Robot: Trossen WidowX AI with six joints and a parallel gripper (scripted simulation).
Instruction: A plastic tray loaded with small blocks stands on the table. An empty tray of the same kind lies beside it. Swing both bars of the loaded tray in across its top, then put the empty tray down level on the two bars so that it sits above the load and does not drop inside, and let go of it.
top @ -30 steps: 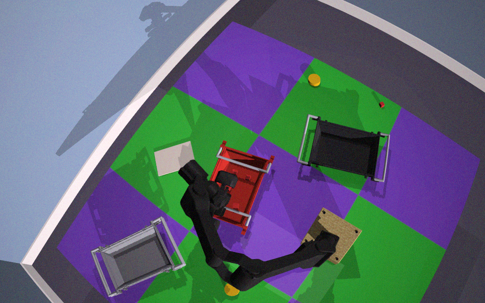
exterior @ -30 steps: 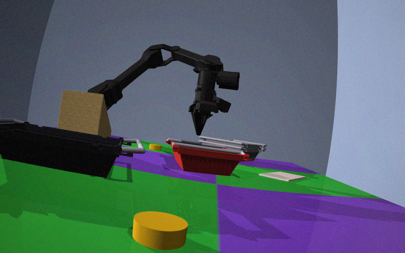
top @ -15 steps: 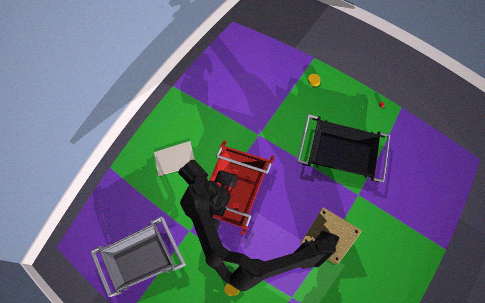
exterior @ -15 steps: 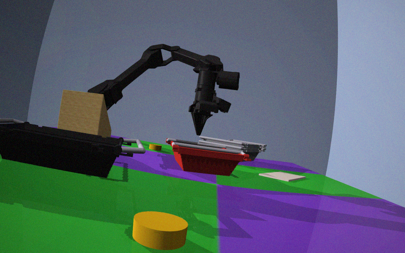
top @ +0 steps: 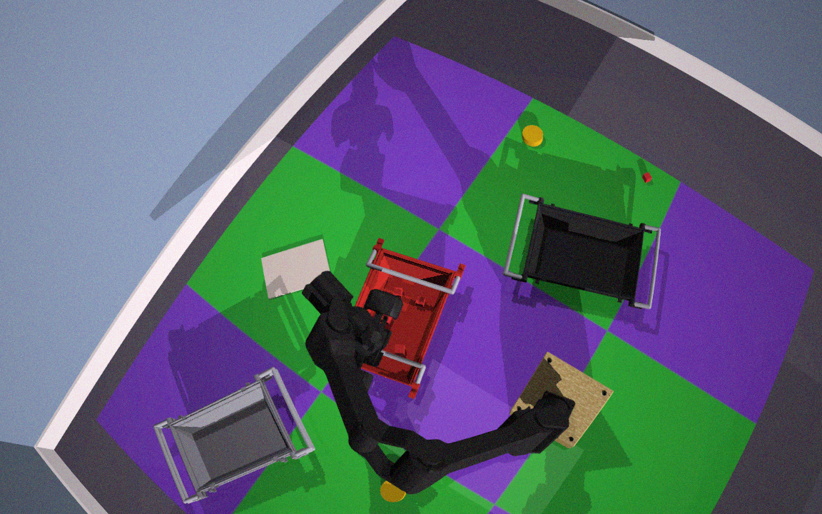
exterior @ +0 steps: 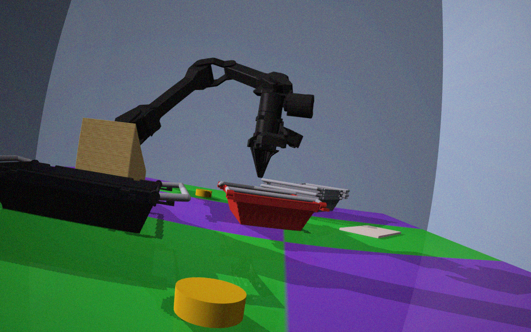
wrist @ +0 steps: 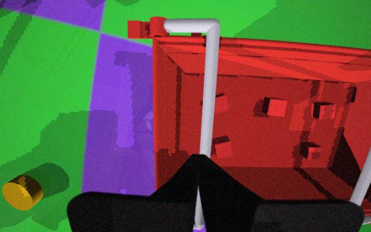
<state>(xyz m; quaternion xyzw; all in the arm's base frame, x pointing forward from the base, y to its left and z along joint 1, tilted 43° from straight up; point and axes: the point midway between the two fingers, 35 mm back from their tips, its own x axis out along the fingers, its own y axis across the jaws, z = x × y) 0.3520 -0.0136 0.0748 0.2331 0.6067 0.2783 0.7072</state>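
The black tray lies 380 mm to the right of my gripper tip, 290 mm behind it and 40 mm below it. Round my gripper tip: white card (270 mm ahead, 90 mm to the right, 90 mm below); then small red cube (650 mm to the right, 360 mm behind, 80 mm below).
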